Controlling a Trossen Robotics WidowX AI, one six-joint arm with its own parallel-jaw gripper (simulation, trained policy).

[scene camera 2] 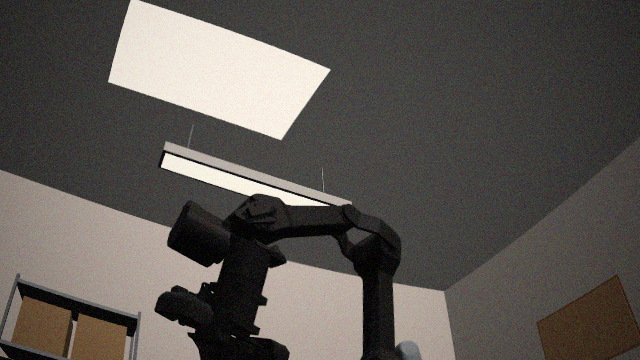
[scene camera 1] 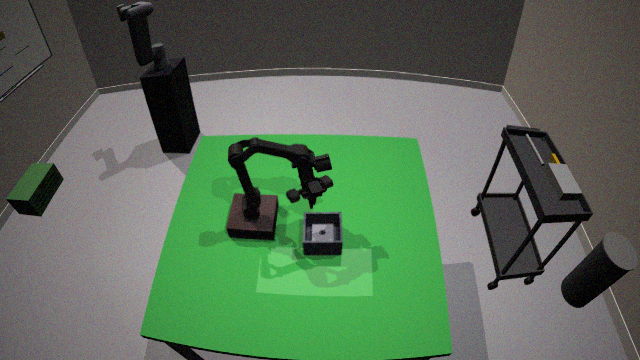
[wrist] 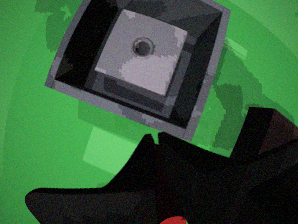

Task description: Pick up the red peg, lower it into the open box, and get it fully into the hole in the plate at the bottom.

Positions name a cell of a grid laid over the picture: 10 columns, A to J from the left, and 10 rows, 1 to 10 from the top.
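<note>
Gripper (scene camera 1: E6), (wrist: F7). Pale plate (wrist: E3); out of frame in scene camera 2. Grey box (scene camera 1: E7), (wrist: C4); out of frame in scene camera 2.
</note>
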